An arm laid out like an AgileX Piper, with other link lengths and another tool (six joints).
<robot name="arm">
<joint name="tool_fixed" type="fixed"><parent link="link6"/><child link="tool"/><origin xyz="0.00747 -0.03 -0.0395" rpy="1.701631 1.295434 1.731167"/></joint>
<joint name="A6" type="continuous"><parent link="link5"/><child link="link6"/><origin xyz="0.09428 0 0.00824"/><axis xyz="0.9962 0 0.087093"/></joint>
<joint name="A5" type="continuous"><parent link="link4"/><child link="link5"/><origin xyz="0 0 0"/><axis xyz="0 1 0"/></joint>
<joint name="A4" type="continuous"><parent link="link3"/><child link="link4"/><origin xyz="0.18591 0 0.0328"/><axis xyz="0.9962 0 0.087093"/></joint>
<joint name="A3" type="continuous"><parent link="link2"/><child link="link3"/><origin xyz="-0.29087 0 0.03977"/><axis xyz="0 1 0"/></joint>
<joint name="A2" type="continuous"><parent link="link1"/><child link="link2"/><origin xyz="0 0 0"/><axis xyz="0 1 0"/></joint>
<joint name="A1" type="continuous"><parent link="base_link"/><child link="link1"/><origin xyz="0 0 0.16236"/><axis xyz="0 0 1"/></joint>
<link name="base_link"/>
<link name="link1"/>
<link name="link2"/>
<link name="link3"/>
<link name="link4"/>
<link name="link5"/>
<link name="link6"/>
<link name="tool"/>
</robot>
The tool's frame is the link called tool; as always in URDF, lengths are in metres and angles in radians. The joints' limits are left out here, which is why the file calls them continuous.
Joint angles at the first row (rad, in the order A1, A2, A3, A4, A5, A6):
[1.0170, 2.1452, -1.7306, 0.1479, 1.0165, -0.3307]
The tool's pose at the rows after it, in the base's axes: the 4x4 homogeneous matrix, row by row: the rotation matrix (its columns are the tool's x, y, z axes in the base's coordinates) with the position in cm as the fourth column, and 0 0 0 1 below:
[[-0.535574, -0.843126, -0.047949, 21.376], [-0.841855, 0.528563, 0.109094, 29.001], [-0.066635, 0.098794, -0.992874, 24.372], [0, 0, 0, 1]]
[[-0.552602, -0.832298, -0.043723, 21.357], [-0.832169, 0.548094, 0.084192, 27.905], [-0.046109, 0.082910, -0.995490, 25.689], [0, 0, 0, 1]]
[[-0.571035, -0.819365, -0.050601, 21.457], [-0.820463, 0.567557, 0.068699, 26.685], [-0.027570, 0.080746, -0.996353, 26.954], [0, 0, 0, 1]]
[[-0.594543, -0.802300, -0.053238, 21.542], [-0.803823, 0.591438, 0.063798, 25.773], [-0.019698, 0.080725, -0.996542, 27.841], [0, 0, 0, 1]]
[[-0.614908, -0.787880, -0.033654, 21.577], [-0.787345, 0.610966, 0.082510, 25.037], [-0.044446, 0.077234, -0.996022, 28.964], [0, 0, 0, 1]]
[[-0.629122, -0.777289, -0.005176, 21.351], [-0.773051, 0.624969, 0.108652, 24.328], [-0.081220, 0.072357, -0.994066, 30.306], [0, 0, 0, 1]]
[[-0.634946, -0.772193, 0.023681, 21.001], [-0.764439, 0.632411, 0.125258, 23.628], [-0.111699, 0.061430, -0.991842, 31.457], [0, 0, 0, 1]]
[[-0.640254, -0.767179, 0.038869, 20.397], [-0.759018, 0.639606, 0.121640, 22.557], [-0.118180, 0.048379, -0.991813, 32.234], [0, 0, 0, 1]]
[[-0.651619, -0.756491, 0.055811, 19.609], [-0.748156, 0.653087, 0.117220, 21.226], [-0.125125, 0.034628, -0.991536, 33.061], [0, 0, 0, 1]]
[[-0.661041, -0.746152, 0.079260, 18.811], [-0.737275, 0.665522, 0.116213, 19.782], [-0.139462, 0.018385, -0.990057, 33.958], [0, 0, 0, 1]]
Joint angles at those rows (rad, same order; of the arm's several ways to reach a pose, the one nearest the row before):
[1.0170, 2.1191, -1.7306, 0.1090, 1.0760, -0.3006]
[1.0055, 2.0851, -1.7306, 0.0872, 1.1292, -0.2802]
[0.9843, 2.0509, -1.7306, 0.0831, 1.1818, -0.2739]
[0.9665, 2.0262, -1.7306, 0.0804, 1.2134, -0.2596]
[0.9537, 1.9927, -1.7298, 0.0733, 1.2204, -0.2440]
[0.9483, 1.9499, -1.7256, 0.0632, 1.2213, -0.2271]
[0.9483, 1.9085, -1.7139, 0.0473, 1.2205, -0.2138]
[0.9483, 1.8611, -1.6735, 0.0310, 1.2215, -0.2026]
[0.9483, 1.8042, -1.6236, 0.0117, 1.2225, -0.1825]
[0.9474, 1.7424, -1.5746, -0.0107, 1.2224, -0.1643]

